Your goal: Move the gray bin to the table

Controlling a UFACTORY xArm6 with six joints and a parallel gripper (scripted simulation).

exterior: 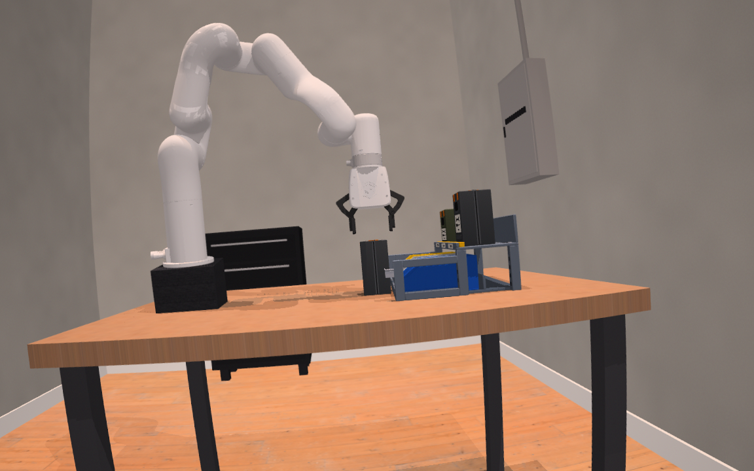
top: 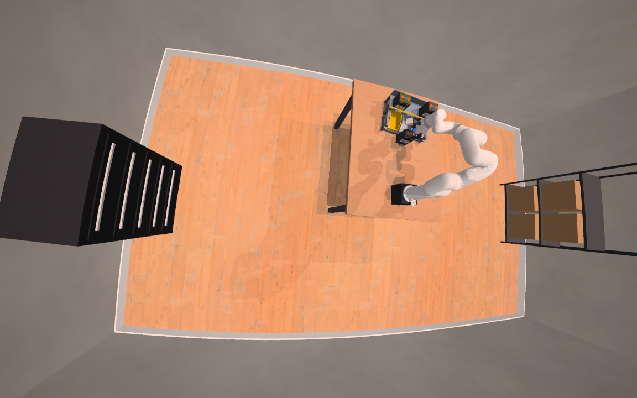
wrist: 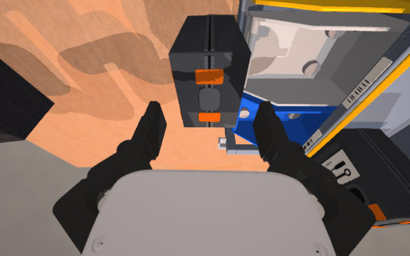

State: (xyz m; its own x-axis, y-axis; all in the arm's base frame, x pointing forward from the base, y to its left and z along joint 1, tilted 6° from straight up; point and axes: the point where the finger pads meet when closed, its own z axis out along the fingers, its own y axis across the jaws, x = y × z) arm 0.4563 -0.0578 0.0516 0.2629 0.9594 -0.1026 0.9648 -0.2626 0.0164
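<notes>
My gripper is now 90 mm above the black box. The rest, counted from my hand: blue bin: 100 mm ahead, 140 mm to the right, 120 mm below; gray open bin: 130 mm ahead, 40 mm to the right, 120 mm below; yellow bin: 160 mm ahead, 70 mm to the left, 120 mm below.
</notes>
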